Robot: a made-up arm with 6 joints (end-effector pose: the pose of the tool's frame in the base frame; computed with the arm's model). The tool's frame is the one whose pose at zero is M. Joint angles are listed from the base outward.
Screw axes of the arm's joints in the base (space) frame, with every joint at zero. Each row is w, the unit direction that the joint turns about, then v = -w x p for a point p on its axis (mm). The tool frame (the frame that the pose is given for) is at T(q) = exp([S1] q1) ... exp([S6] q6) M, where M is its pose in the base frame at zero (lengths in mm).
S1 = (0, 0, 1, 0, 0, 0)
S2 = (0, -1, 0, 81.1, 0, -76.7)
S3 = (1, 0, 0, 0, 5.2, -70.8)
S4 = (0, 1, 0, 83.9, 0, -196)
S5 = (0, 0, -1, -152.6, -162.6, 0)
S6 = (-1, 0, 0, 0, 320.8, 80.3)
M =
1 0 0 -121.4
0 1 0 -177.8
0 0 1 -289.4
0 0 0 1
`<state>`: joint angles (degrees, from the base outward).
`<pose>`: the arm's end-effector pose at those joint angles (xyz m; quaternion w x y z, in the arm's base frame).
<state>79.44 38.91 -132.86 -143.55 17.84 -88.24</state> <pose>-0.2888 0.2988 -0.1384 0.2231 0.3141 0.0608 -0.9208</pose>
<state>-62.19 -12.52 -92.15 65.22 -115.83 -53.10</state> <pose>-0.6222 0.2693 -0.0778 0.3706 0.6593 0.5654 -0.3290</pose>
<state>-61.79 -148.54 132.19 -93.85 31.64 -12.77</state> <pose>0.3161 0.1517 0.1864 0.2750 0.4421 -0.2122 0.8269</pose>
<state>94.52 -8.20 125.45 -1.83 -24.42 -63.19</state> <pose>-0.5637 -0.0425 0.2487 0.1171 -0.7618 -0.6367 -0.0248</pose>
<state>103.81 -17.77 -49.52 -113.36 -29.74 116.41</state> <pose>-0.0754 -0.2756 -0.0587 0.1689 0.2340 -0.9422 -0.1705</pose>
